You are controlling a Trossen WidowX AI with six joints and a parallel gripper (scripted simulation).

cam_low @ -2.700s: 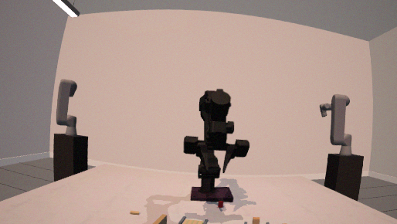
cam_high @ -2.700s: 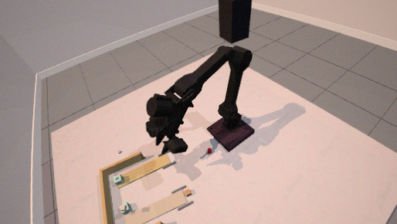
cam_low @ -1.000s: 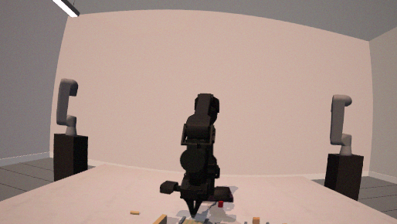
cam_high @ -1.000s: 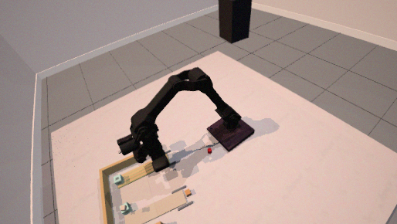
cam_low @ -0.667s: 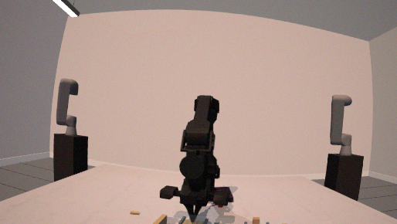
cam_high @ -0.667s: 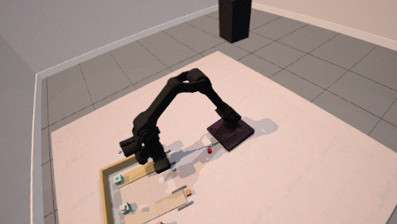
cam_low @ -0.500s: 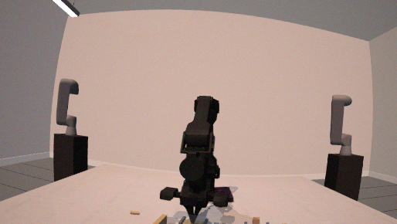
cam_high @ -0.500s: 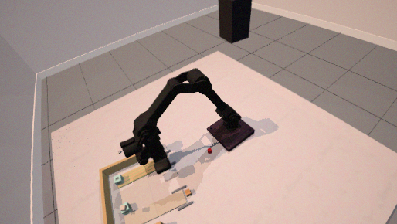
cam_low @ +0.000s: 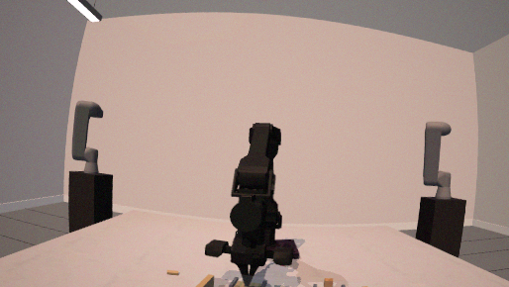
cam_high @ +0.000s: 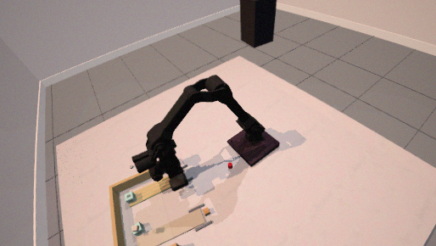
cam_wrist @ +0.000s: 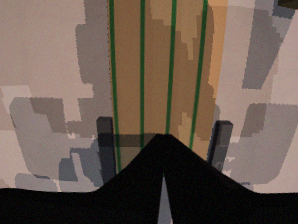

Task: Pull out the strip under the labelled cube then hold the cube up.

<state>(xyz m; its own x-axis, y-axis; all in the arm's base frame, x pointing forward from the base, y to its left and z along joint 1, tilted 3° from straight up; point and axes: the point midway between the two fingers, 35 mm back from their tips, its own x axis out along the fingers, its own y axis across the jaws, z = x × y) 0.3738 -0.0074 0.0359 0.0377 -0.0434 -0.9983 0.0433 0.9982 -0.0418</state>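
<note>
My gripper tip is 21 cm past the red object and 7 cm to the right of it. Round my gripper tip: orange cube: 19 cm to the left, 4 cm behind.
</note>
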